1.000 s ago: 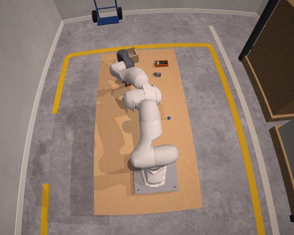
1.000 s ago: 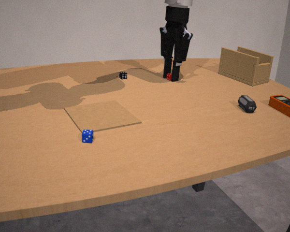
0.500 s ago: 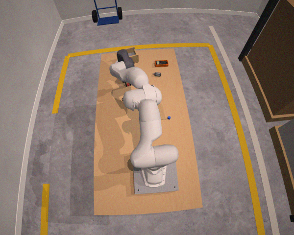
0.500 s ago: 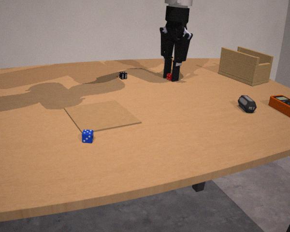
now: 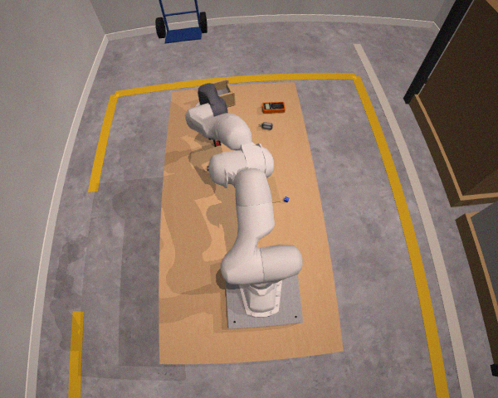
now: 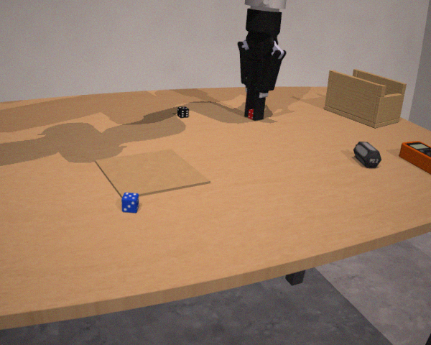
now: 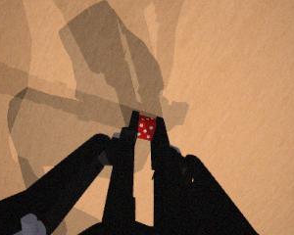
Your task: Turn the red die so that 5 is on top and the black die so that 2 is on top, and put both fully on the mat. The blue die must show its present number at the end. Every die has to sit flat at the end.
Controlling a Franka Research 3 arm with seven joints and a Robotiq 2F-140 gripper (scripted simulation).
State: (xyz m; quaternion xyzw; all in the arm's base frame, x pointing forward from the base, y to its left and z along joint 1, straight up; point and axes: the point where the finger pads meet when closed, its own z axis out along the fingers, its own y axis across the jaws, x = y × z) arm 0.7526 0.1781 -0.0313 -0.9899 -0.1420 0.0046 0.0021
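Now: hand 20 mm above the red die. From my hand the other things lie so: dark grey device 270 mm to the right, 100 mm ahead, 20 mm below; then black die 160 mm behind, 40 mm to the left, 20 mm below; then wooden box 330 mm ahead, 20 mm above, 10 mm to the right.
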